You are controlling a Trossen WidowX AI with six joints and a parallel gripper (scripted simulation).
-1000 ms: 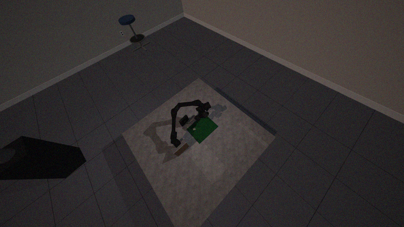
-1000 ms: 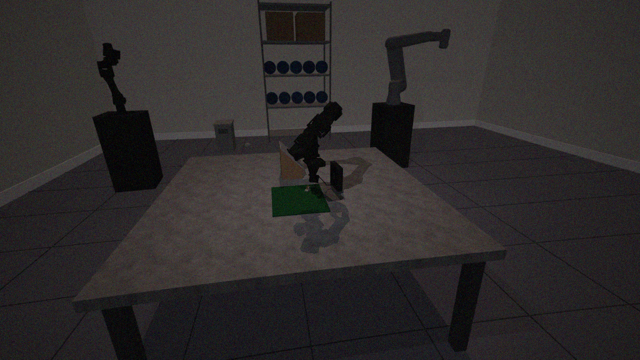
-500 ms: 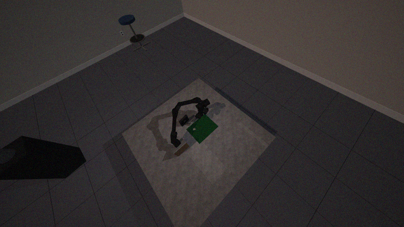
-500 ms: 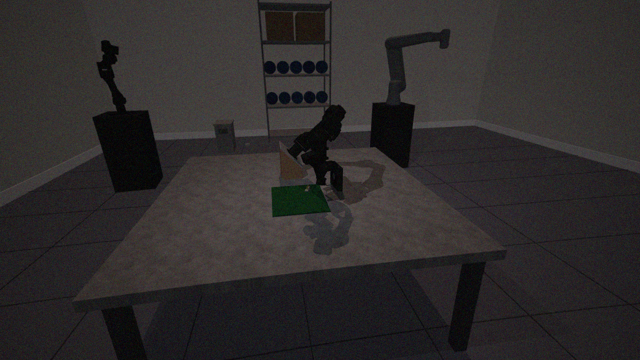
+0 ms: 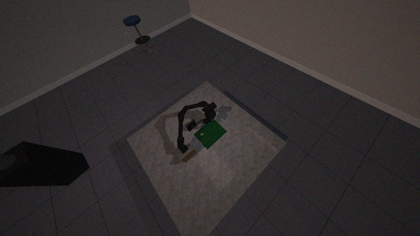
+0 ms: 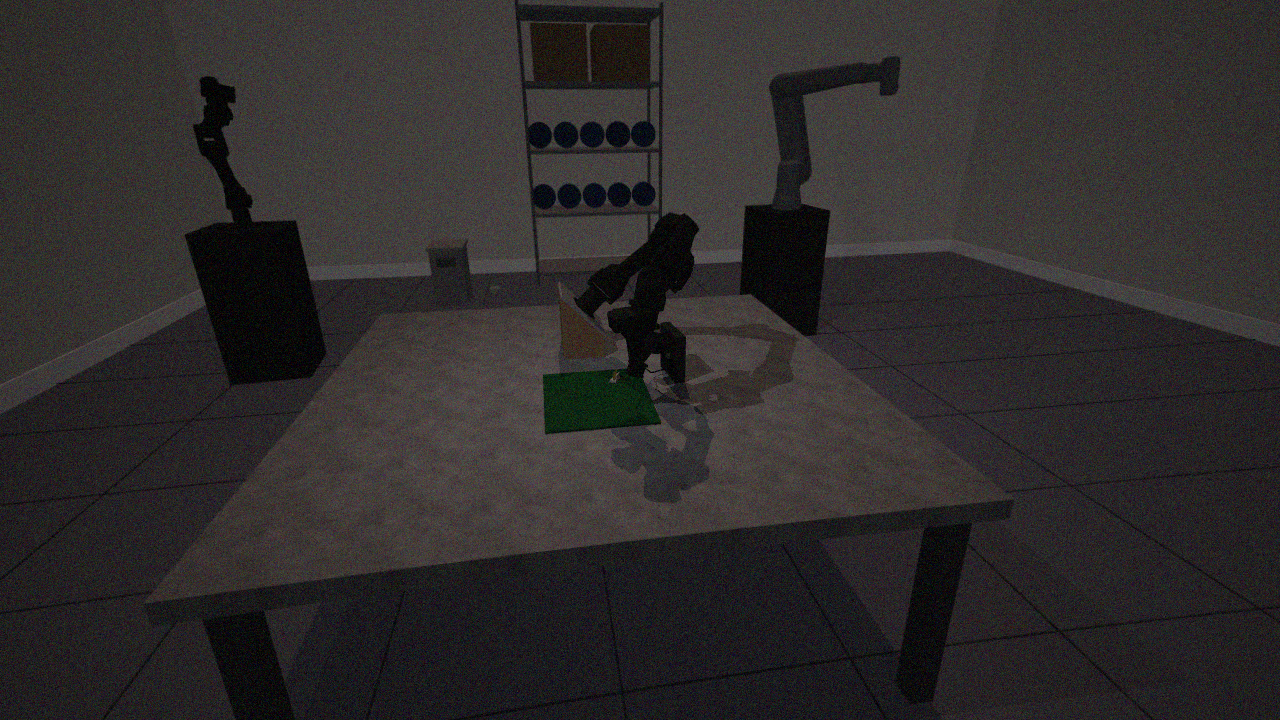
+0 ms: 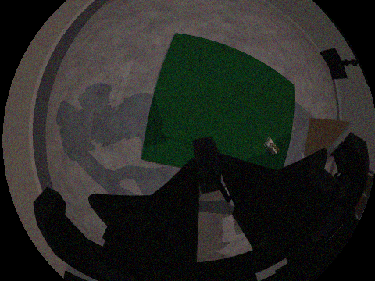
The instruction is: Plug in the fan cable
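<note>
Right now my gripper tip is 80 mm past the green board, 70 mm to the left of it and 120 mm above it. The rest, counted from my gripper tip: dark plug (10 mm to the left, 10 mm below); black fan (170 mm behind, 130 mm to the left, 50 mm below).
</note>
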